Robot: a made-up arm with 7 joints. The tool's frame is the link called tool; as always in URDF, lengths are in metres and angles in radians. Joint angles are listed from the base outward. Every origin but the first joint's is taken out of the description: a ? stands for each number. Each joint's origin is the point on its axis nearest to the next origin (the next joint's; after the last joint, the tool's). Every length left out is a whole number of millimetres.
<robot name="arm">
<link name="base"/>
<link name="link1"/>
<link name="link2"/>
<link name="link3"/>
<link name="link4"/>
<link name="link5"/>
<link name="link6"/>
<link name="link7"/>
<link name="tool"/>
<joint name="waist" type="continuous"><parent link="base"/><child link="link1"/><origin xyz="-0.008 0.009 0.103" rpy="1.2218 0 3.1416"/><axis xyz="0 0 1"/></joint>
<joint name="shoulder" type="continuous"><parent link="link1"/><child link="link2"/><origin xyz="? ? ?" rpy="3.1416 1.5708 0"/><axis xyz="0 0 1"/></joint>
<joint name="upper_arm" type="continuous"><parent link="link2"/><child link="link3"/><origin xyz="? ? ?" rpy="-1.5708 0 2.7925"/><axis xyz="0 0 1"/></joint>
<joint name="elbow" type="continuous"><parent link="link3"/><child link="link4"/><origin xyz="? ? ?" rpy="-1.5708 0 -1.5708"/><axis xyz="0 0 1"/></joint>
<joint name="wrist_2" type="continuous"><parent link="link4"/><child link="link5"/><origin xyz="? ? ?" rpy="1.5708 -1.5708 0"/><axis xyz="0 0 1"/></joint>
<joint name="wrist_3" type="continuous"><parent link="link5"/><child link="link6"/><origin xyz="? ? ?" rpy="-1.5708 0 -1.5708"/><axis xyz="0 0 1"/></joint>
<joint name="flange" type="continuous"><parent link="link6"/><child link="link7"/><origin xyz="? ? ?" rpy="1.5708 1.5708 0"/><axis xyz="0 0 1"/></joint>
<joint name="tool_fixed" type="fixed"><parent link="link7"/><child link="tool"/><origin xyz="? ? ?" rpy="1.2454 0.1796 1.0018"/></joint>
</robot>
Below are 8 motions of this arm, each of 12 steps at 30 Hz.
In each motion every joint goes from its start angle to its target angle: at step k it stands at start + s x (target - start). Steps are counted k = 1, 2, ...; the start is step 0. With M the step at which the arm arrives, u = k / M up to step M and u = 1 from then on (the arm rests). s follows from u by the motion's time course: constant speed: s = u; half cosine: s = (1 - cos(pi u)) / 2; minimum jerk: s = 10 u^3 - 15 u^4 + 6 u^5.
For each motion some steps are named. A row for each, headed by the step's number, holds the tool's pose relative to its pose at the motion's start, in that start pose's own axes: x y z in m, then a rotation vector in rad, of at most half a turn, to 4 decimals.
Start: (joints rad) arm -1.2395 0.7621 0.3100 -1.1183 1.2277 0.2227 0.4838
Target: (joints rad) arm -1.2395 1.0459 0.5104 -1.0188 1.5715 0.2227 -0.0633
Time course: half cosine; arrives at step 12
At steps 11, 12:
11: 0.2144 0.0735 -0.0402 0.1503 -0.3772 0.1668
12: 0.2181 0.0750 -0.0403 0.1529 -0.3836 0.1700

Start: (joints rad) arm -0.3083 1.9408 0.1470 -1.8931 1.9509 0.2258 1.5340
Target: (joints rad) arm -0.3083 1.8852 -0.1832 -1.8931 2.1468 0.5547 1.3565
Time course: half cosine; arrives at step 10
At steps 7, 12:
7: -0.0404 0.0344 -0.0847 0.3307 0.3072 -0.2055
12: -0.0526 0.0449 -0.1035 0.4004 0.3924 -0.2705

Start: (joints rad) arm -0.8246 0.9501 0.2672 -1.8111 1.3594 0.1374 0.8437
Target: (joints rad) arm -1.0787 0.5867 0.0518 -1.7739 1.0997 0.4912 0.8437
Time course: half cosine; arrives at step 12
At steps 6, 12:
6: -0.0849 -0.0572 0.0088 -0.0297 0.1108 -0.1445
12: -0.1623 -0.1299 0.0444 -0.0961 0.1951 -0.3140

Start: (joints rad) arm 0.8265 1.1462 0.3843 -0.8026 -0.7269 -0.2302 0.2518
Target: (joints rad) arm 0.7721 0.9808 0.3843 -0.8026 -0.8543 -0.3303 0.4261
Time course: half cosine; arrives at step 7
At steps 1, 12:
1: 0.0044 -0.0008 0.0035 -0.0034 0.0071 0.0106
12: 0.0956 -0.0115 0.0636 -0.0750 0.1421 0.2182

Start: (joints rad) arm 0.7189 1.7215 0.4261 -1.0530 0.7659 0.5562 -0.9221
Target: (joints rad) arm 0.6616 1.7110 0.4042 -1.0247 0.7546 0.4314 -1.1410
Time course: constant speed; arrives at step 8
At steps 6, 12:
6: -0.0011 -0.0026 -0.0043 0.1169 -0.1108 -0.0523
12: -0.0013 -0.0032 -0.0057 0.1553 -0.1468 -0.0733

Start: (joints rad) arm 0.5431 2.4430 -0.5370 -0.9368 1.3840 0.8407 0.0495
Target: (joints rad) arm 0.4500 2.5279 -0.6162 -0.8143 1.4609 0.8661 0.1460
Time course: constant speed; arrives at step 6
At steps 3, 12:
3: -0.0350 0.0227 -0.0251 0.0147 0.1504 0.0088
12: -0.0734 0.0459 -0.0469 0.0307 0.3030 0.0233

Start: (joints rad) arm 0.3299 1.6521 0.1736 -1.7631 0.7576 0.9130 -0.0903
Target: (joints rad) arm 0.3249 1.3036 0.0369 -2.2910 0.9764 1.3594 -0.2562
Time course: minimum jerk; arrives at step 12
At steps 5, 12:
5: 0.0484 -0.0097 0.0709 -0.2010 -0.1205 0.0821
12: 0.1277 0.0171 0.1945 -0.5064 -0.4361 0.2721

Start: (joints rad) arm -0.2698 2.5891 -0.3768 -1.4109 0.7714 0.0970 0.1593
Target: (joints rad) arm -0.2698 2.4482 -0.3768 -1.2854 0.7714 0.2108 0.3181
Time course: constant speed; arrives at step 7
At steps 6, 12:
6: -0.0243 -0.0373 0.0556 -0.0871 0.2734 -0.0702
12: -0.0275 -0.0432 0.0657 -0.1015 0.3189 -0.0827

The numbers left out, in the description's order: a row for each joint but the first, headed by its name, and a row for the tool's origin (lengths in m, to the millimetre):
shoulder: 0.011 0.021 0
upper_arm: 0.178 0.423 0
elbow: -0.017 -0.028 0
wrist_2: -0.02 0.319 0
wrist_3: 0.011 0 0
flange: -0.021 0.006 0
tool: -0.018 -0.023 0

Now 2 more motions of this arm.
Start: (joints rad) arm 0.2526 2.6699 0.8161 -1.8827 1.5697 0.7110 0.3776
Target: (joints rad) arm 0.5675 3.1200 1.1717 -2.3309 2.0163 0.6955 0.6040
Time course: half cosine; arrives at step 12
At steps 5, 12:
5: 0.0934 -0.0473 0.0636 -0.3142 -0.1351 0.0186
12: 0.1799 -0.1025 0.2093 -0.8858 -0.3392 -0.1049

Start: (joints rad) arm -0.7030 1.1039 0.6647 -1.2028 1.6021 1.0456 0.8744
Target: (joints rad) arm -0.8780 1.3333 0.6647 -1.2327 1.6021 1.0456 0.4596
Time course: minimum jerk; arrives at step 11
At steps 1, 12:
1: 0.0006 -0.0001 0.0010 0.0000 -0.0045 -0.0008
12: 0.0810 0.0083 0.1578 0.0218 -0.6908 -0.0756

